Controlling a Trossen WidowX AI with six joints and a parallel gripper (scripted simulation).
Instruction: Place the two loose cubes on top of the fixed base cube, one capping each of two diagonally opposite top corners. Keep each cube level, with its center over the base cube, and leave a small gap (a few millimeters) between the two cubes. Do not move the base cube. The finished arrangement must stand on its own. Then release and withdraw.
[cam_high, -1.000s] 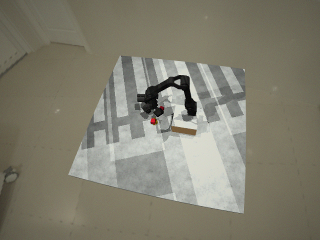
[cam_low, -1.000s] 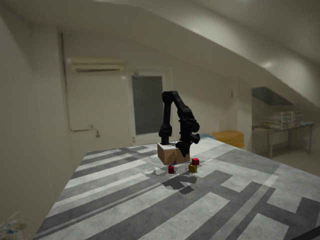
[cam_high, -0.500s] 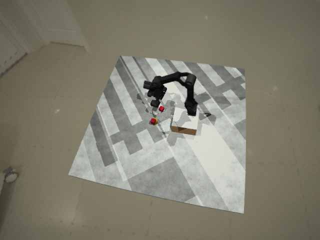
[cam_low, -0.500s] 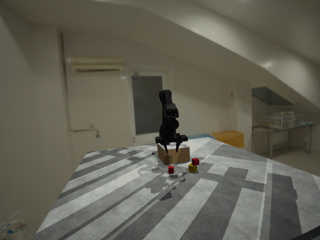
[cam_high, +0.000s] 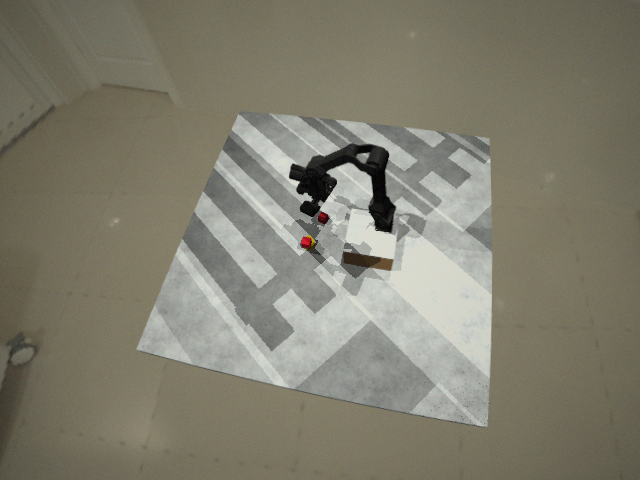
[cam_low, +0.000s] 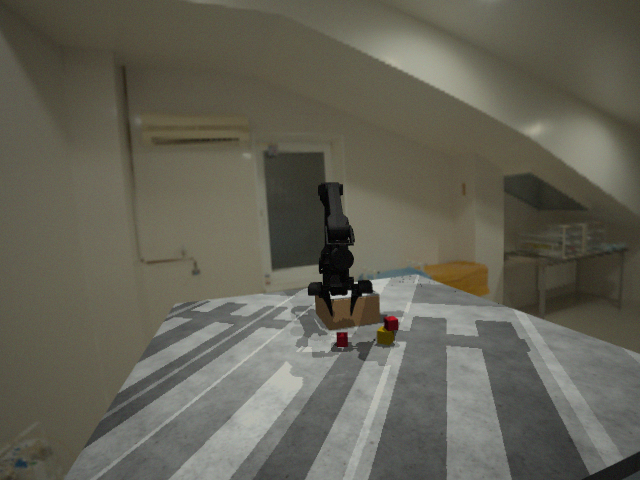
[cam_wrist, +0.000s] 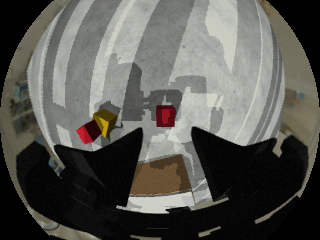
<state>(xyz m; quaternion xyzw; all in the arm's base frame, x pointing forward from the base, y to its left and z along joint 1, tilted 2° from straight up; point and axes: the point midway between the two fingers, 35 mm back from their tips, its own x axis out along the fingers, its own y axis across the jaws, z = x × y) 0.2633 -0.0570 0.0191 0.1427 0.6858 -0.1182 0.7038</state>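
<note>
Now: the red cube 3 cm ahead of my gripper tip, 15 cm to the left of it and 4 cm below it. Also, from my gripper tip: yellow base cube: 3 cm ahead, 13 cm to the left, 8 cm below.
</note>
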